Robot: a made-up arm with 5 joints.
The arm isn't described. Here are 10 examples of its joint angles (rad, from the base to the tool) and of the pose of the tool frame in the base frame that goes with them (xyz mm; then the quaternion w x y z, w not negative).
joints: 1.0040 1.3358 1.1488 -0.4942 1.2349
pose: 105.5 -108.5 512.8 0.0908 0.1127 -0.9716 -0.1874
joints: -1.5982 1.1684 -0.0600 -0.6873 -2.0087
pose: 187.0 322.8 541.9 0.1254 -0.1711 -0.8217 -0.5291
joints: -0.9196 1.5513 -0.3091 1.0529 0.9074
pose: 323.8 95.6 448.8 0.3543 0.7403 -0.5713 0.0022
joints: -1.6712 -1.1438 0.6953 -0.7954 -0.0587
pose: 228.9 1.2 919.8 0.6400 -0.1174 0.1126 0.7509
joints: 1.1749 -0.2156 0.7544 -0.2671 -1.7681
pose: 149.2 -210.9 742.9 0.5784 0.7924 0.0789 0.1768
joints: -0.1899 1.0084 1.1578 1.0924 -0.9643
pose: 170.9 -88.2 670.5 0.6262 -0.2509 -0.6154 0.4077
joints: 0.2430 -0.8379 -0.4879 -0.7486 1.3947
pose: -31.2 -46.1 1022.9 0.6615 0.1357 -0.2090 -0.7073
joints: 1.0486 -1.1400 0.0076 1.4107 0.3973
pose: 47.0 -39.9 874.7 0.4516 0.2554 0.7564 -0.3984
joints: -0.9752 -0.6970 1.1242 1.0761 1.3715
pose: 228.2 -9.0 689.3 0.0331 -0.9215 0.3868 -0.0066
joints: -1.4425 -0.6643 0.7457 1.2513 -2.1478
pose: 198.2 23.5 735.3 0.0264 -0.3429 -0.9318 -0.1158
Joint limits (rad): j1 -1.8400..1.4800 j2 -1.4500..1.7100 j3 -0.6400..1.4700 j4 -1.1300..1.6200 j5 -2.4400..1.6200
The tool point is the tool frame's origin. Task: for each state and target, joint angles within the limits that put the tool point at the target. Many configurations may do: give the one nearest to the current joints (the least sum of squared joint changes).
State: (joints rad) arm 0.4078 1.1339 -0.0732 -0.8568 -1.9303
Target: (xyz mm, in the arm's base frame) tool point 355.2 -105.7 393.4
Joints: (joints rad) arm 0.1465 1.7100 -0.1268 -0.6587 -1.8922
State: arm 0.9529 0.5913 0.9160 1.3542 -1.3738
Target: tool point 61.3 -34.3 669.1
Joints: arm 1.4463 0.6330 1.1799 0.9725 -1.2469
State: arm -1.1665 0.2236 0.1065 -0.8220 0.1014
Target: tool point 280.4 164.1 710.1
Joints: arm -1.3057 0.0511 0.9175 -0.6043 0.0563
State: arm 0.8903 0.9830 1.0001 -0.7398 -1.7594
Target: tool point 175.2 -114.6 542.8
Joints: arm 0.6032 0.9692 1.1553 -0.6874 -1.8337
